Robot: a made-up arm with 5 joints.
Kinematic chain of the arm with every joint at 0, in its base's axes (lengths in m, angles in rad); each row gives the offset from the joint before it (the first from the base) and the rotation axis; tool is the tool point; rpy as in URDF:
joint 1: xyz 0 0 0.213 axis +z
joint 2: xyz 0 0 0 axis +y
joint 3: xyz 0.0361 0 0.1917 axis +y
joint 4: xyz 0.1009 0 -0.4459 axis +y
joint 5: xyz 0.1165 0 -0.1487 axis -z
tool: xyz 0 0 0 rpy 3.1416 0 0
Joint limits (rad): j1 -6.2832..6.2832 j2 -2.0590..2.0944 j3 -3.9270..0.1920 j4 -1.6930..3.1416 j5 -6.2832..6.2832
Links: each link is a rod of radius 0.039 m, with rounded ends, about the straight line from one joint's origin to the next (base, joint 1, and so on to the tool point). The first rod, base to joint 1, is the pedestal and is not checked.
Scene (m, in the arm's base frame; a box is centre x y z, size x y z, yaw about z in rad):
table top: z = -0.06
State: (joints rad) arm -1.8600 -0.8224 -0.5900 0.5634 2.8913
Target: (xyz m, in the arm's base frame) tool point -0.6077 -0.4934 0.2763
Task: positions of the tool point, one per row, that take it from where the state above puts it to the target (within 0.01 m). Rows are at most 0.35 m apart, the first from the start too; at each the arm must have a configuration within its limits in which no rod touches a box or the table.
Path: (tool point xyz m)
1: -0.0032 -0.4699 0.5759
2: 0.0950 -0.3359 0.7372
3: 0.0943 -0.1511 0.8529
4: -0.0187 0.0167 0.9084
5: -0.2156 0.1036 0.8960
6: -0.4352 0.0726 0.8159
7: -0.6057 -0.0713 0.6756
8: -0.6703 -0.2830 0.4894
9: -0.6077 -0.4934 0.2763

